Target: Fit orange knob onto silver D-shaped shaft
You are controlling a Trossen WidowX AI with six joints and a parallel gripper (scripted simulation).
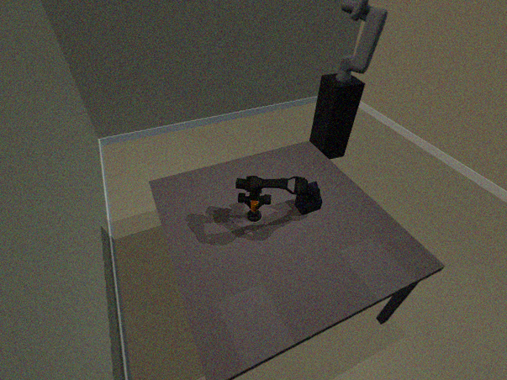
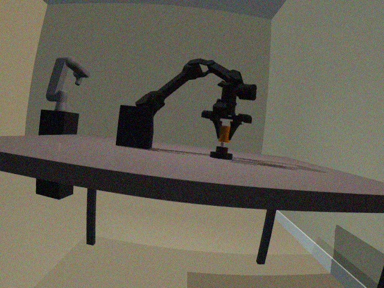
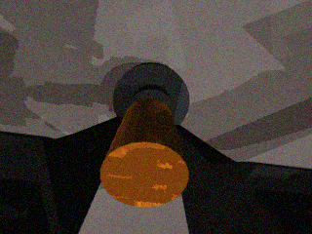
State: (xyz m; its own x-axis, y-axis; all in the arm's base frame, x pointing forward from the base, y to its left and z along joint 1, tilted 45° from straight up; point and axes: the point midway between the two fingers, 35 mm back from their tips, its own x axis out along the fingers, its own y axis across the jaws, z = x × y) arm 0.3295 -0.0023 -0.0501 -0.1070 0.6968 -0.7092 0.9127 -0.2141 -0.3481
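Right now the round pedestal is 4 cm below my gripper tip. From my gripper tip the other things lie so: orange knob: 3 cm above.
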